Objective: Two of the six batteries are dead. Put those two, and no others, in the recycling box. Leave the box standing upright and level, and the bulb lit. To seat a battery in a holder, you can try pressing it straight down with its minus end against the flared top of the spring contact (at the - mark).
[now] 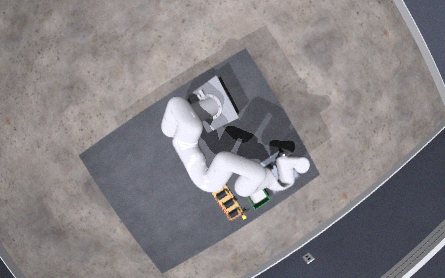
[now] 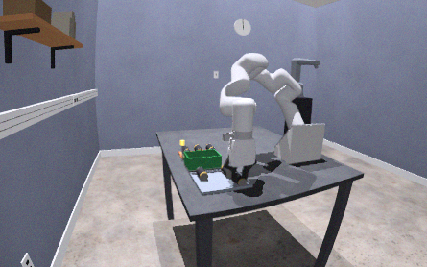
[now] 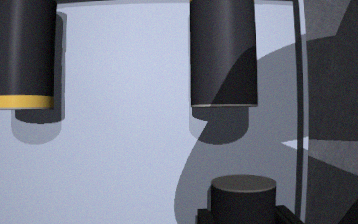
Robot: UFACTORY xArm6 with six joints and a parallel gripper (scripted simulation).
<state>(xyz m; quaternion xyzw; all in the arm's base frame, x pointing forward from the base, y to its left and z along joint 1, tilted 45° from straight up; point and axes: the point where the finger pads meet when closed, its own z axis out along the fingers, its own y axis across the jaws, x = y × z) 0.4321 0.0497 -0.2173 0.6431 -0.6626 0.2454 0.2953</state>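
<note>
Right now my hand is 8 cm short of the green recycling box, 23 cm to the left of it and 2 cm above it. The rest, counted from my hand: grey tray (6 cm ahead, 5 cm to the right, 3 cm below).
</note>
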